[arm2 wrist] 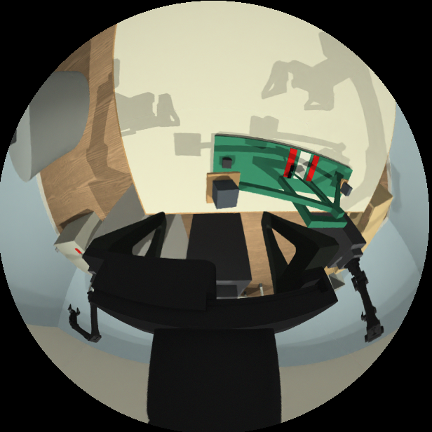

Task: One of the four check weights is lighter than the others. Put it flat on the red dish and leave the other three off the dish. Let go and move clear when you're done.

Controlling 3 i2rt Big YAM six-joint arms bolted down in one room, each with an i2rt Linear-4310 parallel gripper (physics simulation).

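Observation:
Arm2's gripper (213, 216) is open and empty, its two black fingers wide apart at the bottom of the view. Beyond the fingers stands a green balance (270, 192) with a red and white striped scale (303, 166). A dark weight (225, 194) sits at the balance's left end, by a tan pan (216, 176). Another dark weight (346, 188) shows at its right end. A small dark square (227, 162) shows on the green board; I cannot tell if it is a weight. The red dish does not show. Which weight is lighter cannot be told.
A pale table top (200, 70) spreads ahead, with arm shadows on it. A grey cylinder (60, 117) stands at the left. A pale box with a red mark (77, 237) is at the lower left. Distant black arms (94, 320) (367, 300) show at both lower sides; their gripper states are unclear.

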